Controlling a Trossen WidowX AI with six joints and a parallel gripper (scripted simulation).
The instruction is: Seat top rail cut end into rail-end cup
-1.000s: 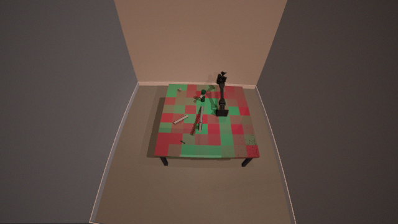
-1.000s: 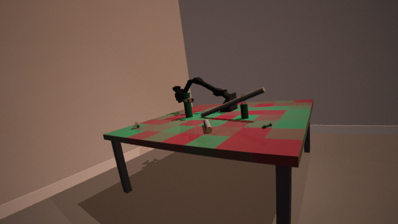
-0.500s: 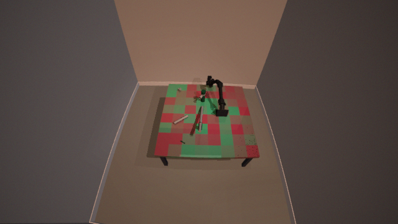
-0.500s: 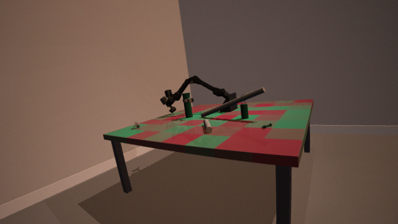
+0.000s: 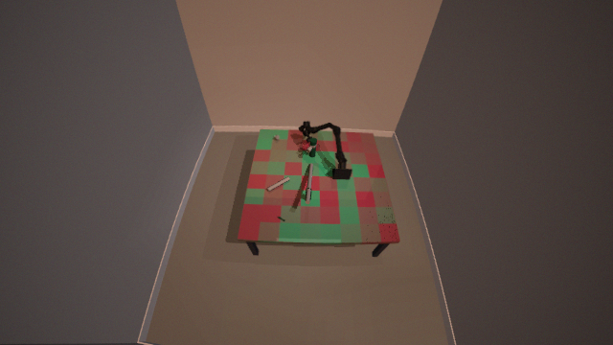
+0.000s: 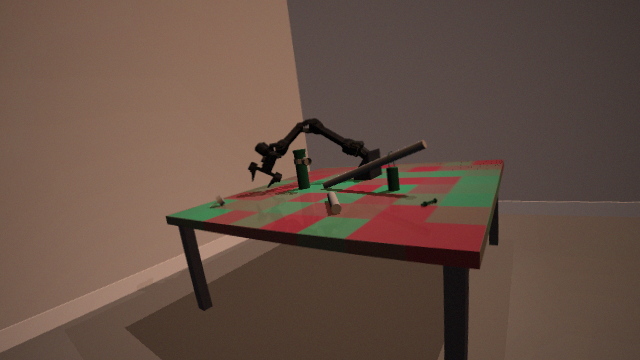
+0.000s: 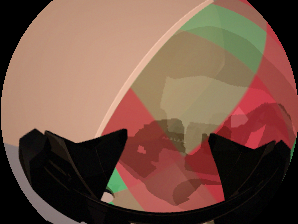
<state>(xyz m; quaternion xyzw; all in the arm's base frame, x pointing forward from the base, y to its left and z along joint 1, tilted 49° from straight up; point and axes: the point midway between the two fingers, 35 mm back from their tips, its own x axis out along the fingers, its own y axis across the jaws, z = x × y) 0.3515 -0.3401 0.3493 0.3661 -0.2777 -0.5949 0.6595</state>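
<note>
The rail-end cup is 31 cm to the left of my gripper tip, 11 cm above it and 5 cm behind it. From my gripper tip the other things lie so: small green post 76 cm to the left, 7 cm above, 6 cm behind; small pale fitting 32 cm ahead, 3 cm below, 2 cm to the left; short pipe piece 64 cm to the left, 21 cm ahead, 2 cm below.
</note>
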